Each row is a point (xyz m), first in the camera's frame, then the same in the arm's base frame.
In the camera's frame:
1: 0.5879 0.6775 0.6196
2: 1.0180 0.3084 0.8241
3: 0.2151 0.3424 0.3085
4: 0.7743 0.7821 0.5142
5: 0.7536 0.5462 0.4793
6: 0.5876 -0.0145 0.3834
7: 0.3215 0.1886 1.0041
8: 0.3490 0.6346 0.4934
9: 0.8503 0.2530 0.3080
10: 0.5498 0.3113 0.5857
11: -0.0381 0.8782 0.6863
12: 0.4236 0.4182 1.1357
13: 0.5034 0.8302 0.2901
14: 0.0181 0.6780 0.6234
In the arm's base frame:
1: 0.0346 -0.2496 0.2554
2: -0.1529 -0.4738 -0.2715
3: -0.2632 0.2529 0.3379
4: 0.2446 -0.2495 0.1427
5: 0.0640 -0.1432 0.0269
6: -0.4116 0.1609 -0.1532
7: -0.6327 -0.3613 0.2661
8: -0.0516 -0.0425 0.4119
9: -0.0520 0.0612 -0.2366
10: -0.2570 -0.1008 0.0836
11: -0.1128 -0.1523 0.8921
12: -0.4620 -0.5801 0.3248
13: 0.2575 0.0300 0.3610
14: -0.2192 -0.0577 0.7281

